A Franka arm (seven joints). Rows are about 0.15 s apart.
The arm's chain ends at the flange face. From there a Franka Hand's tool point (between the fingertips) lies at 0.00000 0.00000 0.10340 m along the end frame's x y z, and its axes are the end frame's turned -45 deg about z.
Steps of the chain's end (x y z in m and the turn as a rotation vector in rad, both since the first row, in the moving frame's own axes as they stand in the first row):
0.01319 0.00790 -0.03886 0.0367 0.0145 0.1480
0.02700 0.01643 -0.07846 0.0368 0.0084 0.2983
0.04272 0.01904 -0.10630 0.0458 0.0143 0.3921
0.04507 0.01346 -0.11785 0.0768 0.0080 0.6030
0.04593 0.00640 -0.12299 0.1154 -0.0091 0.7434
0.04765 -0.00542 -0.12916 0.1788 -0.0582 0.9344
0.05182 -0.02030 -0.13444 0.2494 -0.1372 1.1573
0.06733 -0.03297 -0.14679 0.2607 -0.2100 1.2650
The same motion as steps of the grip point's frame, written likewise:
0.00759 0.01357 -0.03894 0.0157 0.0362 0.1480
0.01104 0.02915 -0.07853 0.0201 0.0320 0.2983
0.02147 0.04228 -0.10642 0.0223 0.0425 0.3921
0.02965 0.03847 -0.11815 0.0486 0.0600 0.6030
0.03824 0.03149 -0.12365 0.0880 0.0752 0.7434
0.05257 0.01886 -0.13085 0.1676 0.0853 0.9344
0.07190 0.00446 -0.13816 0.2734 0.0793 1.1573
0.09249 0.00092 -0.15180 0.3328 0.0359 1.2650

